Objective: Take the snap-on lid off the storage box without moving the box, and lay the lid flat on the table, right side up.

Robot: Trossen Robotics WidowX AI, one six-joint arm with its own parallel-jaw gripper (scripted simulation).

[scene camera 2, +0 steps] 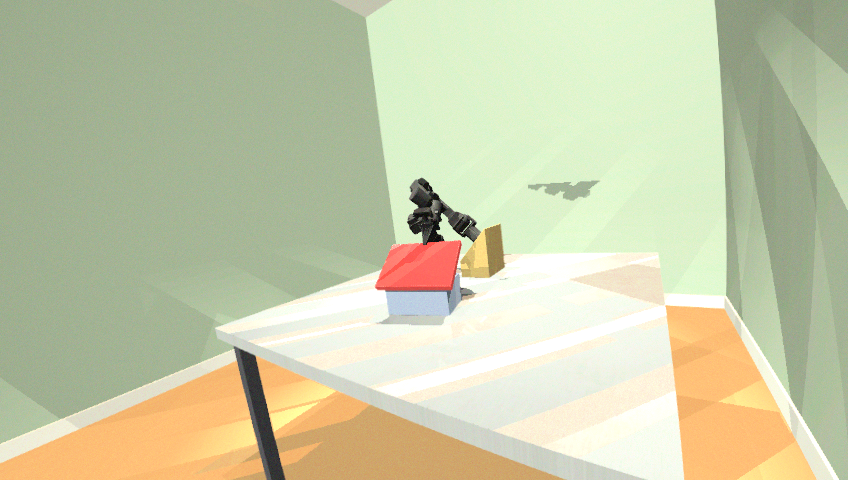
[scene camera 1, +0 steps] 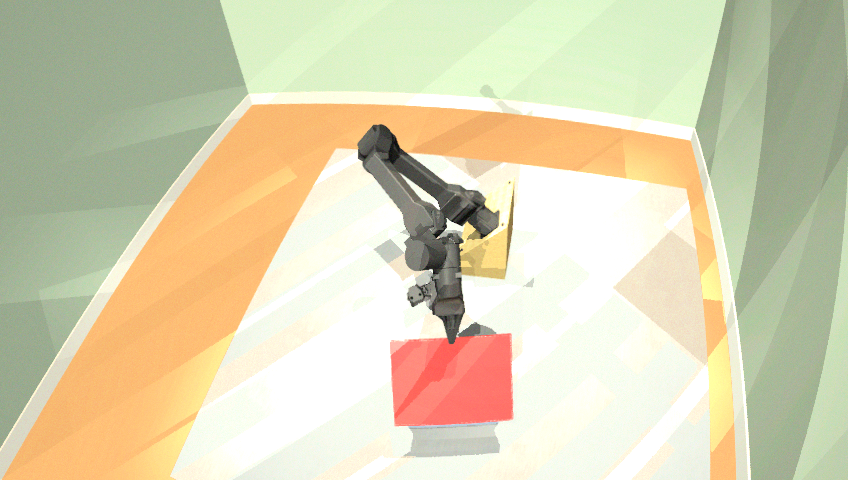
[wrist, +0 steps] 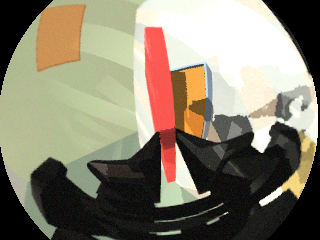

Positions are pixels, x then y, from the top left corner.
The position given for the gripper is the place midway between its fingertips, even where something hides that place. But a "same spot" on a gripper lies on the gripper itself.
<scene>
The gripper shows in scene camera 2, in scene camera 1 and in the wrist view (pixel 166 133). A red lid shows in scene camera 2, in scene camera 1 and in the wrist view (pixel 159 80). The same spot on the red lid: (scene camera 2: pixel 433 266) is (scene camera 1: pixel 479 388). The same spot on the gripper: (scene camera 1: pixel 451 322) is (scene camera 2: pixel 426 232).
</scene>
